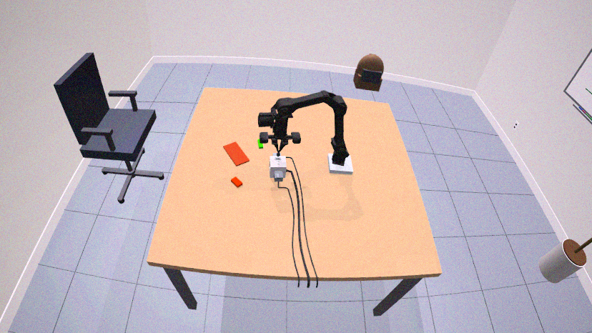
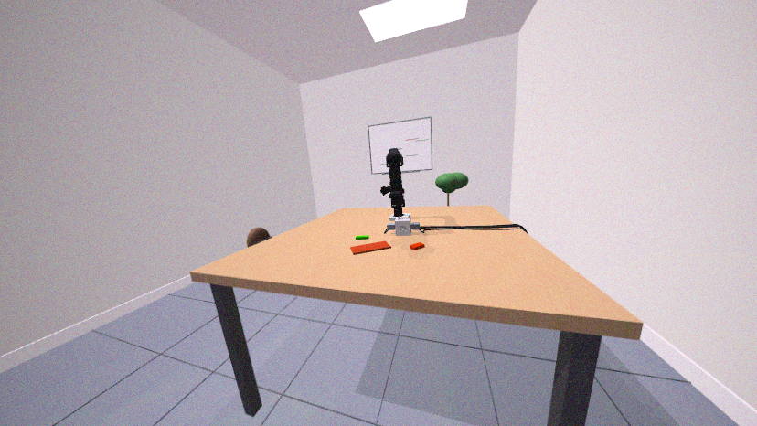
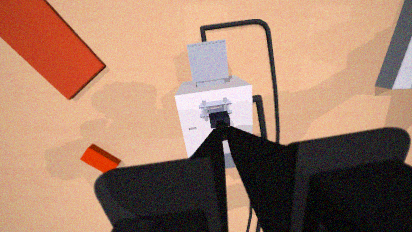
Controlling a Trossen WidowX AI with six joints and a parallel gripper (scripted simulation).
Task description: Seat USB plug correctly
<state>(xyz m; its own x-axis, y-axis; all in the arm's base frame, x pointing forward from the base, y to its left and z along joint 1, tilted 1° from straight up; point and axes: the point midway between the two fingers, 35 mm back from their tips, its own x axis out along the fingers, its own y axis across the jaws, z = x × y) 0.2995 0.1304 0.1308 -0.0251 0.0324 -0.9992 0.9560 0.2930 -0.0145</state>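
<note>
The black USB plug lies 20 mm below my gripper tip. The rest, counted from my gripper tip: green block: 150 mm to the right, 130 mm ahead, 120 mm below; small orange block: 170 mm ahead, 140 mm to the left, 120 mm below; long orange slab: 230 mm ahead, 120 mm below, 50 mm to the right.
</note>
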